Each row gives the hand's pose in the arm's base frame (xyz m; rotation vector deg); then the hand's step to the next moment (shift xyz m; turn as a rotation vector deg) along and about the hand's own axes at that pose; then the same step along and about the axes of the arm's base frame.
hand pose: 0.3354 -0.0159 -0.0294 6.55 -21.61 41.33
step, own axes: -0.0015 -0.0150 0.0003 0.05 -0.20 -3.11
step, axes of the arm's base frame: 0.0088 -0.0122 0.0001 1.09 0.60 -2.86
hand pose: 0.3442 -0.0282 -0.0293 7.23 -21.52 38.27
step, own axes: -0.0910 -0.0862 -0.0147 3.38 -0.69 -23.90
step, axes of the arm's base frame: -0.0073 -0.1166 -0.0476 10.01 6.99 -20.83
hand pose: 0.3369 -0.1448 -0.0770 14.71 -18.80 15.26
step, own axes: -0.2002 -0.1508 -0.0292 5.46 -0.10 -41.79
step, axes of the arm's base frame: -0.1297 -0.1752 -0.1272 16.77 13.16 -36.35
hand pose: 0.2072 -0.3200 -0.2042 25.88 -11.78 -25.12
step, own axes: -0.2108 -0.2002 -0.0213 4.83 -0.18 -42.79
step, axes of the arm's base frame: -0.2534 -0.0587 -0.1316 16.47 13.76 -37.33
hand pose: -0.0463 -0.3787 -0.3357 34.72 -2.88 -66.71
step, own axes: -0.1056 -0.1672 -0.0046 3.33 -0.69 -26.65
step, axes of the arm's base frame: -0.1832 0.0511 -0.0544 9.90 8.14 -23.61
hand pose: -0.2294 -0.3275 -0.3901 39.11 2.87 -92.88
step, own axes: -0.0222 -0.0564 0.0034 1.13 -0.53 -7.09
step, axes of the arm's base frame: -0.0529 0.0289 -0.0069 2.31 2.01 -6.51
